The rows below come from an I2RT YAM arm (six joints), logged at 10 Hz.
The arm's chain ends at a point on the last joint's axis. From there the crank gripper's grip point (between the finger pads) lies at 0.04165 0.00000 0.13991 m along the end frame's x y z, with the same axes.
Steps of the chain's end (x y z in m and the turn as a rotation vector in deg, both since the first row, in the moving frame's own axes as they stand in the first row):
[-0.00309 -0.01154 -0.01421 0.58 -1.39 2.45]
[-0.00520 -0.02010 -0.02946 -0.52 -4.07 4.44]
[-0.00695 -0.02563 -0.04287 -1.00 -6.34 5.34]
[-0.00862 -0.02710 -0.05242 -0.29 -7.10 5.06]
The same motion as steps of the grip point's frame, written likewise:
[-0.00650 -0.01125 -0.01324 0.58 -1.39 2.45]
[-0.01540 -0.01598 -0.02688 -0.52 -4.07 4.44]
[-0.02293 -0.02001 -0.03919 -1.00 -6.34 5.34]
[-0.02640 -0.02348 -0.04836 -0.29 -7.10 5.06]

